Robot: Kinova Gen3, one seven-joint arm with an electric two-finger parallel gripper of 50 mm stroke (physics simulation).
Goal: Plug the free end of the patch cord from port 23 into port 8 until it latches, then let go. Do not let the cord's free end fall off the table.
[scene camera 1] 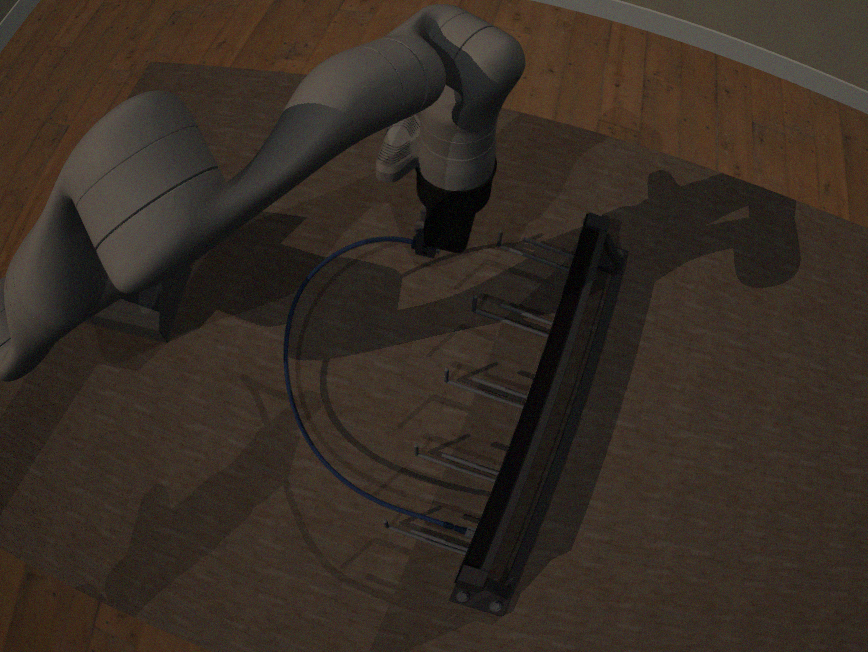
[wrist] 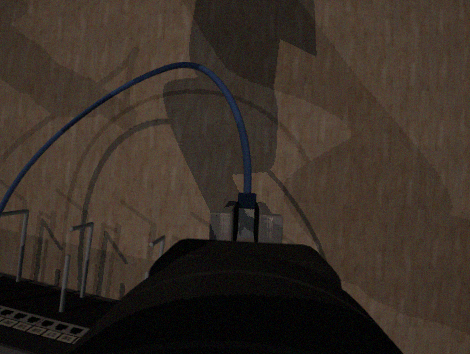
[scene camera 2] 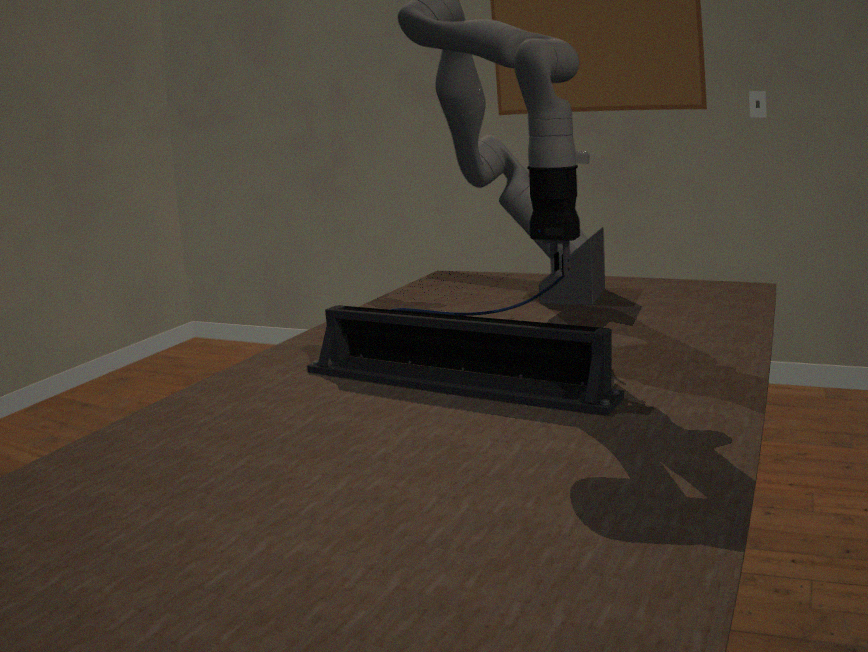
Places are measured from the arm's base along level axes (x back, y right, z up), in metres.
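Pixels of known places: gripper, between the fingertips: (scene camera 1: 427, 246) (wrist: 246, 216) (scene camera 2: 560, 274); arm's base, origin of its link: (scene camera 2: 573, 253).
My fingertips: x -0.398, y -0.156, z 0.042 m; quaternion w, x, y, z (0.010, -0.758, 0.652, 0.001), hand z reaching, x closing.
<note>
For each thing: its top centre in the pictures, then the offset to it from my fingertips. Level surfaces: height alone.
- dark patch panel, centre of its top: (scene camera 1: 519, 378) (wrist: 120, 342) (scene camera 2: 465, 312) dx -0.151, dy +0.094, dz -0.037 m
- blue boot, centre of its top: (wrist: 246, 201) dx +0.012, dy +0.002, dz +0.007 m
- table, height of its surface: dz -0.138 m
The blue patch cord (scene camera 1: 286, 343) (scene camera 2: 494, 310) (wrist: 240, 120) arcs above the table. One end is plugged in near the near end of the dark patch panel (scene camera 1: 540, 382) (scene camera 2: 459, 386) (wrist: 30, 297) in scene camera 1. Its free-end plug (wrist: 247, 218) is clasped between the finger pads, with the blue boot (wrist: 247, 200) sticking out. My gripper (scene camera 1: 425, 243) (scene camera 2: 559, 262) (wrist: 246, 216) is shut on this plug. It is above the table, on the cord side of the panel, near the panel's far end and apart from it. Some ports (wrist: 47, 323) show in the wrist view, but their numbers are unreadable.
Several thin metal cable guides (scene camera 1: 446, 376) (wrist: 89, 250) stick out from the panel's cord side, between the gripper and parts of the port row. The arm's base bracket (scene camera 1: 133, 319) (scene camera 2: 592, 273) stands behind. Shadows of arm and cord lie across the table (scene camera 1: 736, 421) (scene camera 2: 350, 526).
</note>
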